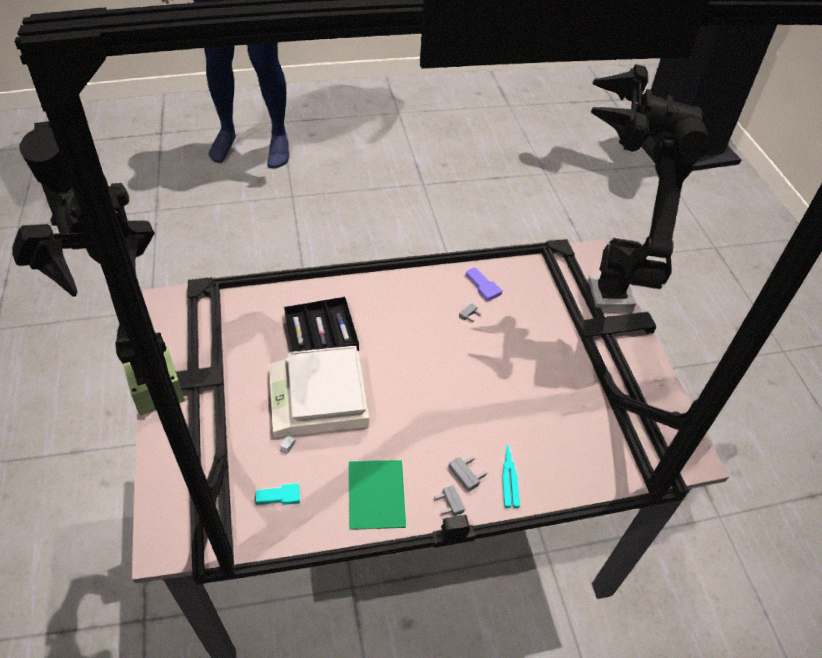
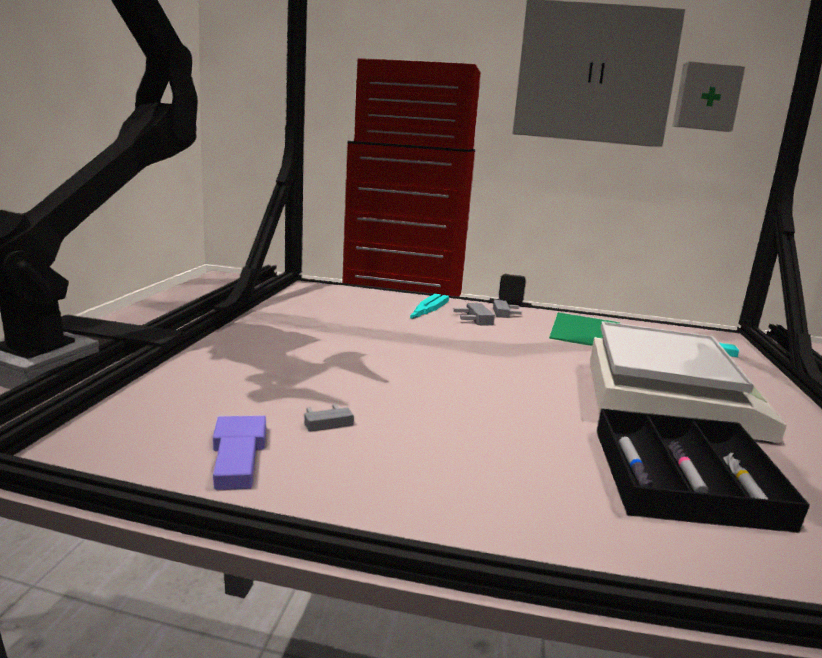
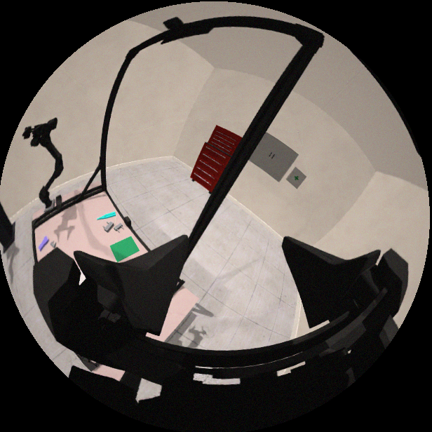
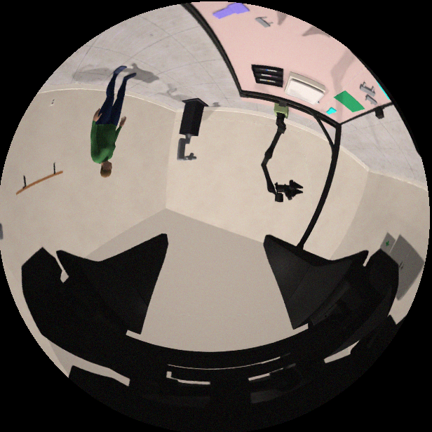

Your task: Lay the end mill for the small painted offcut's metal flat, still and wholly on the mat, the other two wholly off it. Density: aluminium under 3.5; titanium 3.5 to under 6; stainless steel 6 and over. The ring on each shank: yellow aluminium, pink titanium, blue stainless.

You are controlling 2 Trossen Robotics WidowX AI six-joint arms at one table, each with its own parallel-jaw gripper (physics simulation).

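Places are measured from the left arm's base along level axes (x ahead, y left, z up), in centimetres.
Pixels of known places: left gripper, fingertip midpoint: [image 1: 105, 291]; right gripper, fingertip midpoint: [image 1: 592, 95]; right arm's base, link origin: [image 1: 612, 289] [image 2: 34, 344].
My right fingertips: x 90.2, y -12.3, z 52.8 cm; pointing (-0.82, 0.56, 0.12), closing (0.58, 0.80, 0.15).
Observation:
For each thing: its top centre in the pictures, then the offset to it from my right fingertips. "spot": a spot on its surface instead. Level surfaces: height alone.
- small offcut, top centre: [image 1: 287, 441] dx -68.1, dy -12.2, dz -58.8 cm
- scale, surface spot: [image 2: 675, 356] [image 1: 322, 376] spot: dx -56.5, dy -2.4, dz -54.4 cm
- black tray, top centre: [image 2: 693, 451] [image 1: 320, 324] dx -50.8, dy +14.3, dz -57.7 cm
- yellow-ringed, top centre: [image 2: 747, 474] [image 1: 298, 329] dx -55.8, dy +16.1, dz -59.1 cm
- pink-ringed, top centre: [image 2: 688, 461] [image 1: 321, 329] dx -50.9, dy +13.9, dz -59.1 cm
- blue-ringed, top centre: [image 2: 636, 457] [image 1: 342, 325] dx -45.8, dy +13.3, dz -59.1 cm
- green mat, surface height: dz -60.3 cm
- Cyan block, top centre: [image 1: 277, 493] dx -73.7, dy -22.5, dz -59.3 cm
- cyan pliers, top centre: [image 2: 427, 303] [image 1: 510, 474] dx -29.1, dy -37.0, dz -59.4 cm
- purple block, top centre: [image 2: 237, 442] [image 1: 482, 281] dx -8.1, dy +13.3, dz -59.0 cm
- small grey piece, top centre: [image 2: 326, 409] [image 1: 471, 311] dx -15.5, dy +5.5, dz -59.3 cm
The small offcut [image 1: 287, 443] is a light grey block beside the scale [image 1: 325, 384] [image 2: 675, 356]. The black tray [image 1: 315, 305] [image 2: 716, 514] holds three end mills in separate compartments: yellow-ringed [image 1: 298, 330] [image 2: 745, 476], pink-ringed [image 1: 320, 330] [image 2: 687, 466] and blue-ringed [image 1: 344, 332] [image 2: 634, 461]. The green mat [image 1: 377, 494] [image 2: 579, 329] [image 3: 124, 248] [image 4: 349, 101] has no mill on it. The scale's display is too small to read. My left gripper [image 1: 102, 274] [image 3: 237, 241] is open and empty, raised at the left. My right gripper [image 1: 594, 96] [image 4: 216, 240] is open and empty, high at the right.
Cyan block [image 1: 277, 494] lies left of the mat. Two grey pronged pieces [image 1: 464, 473] [image 1: 453, 500] and cyan pliers [image 1: 510, 478] lie right of it. A purple block [image 1: 484, 284] [image 2: 237, 449] and small grey piece [image 1: 469, 312] [image 2: 329, 418] lie at the back right. Black frame bars [image 1: 383, 265] edge the table.

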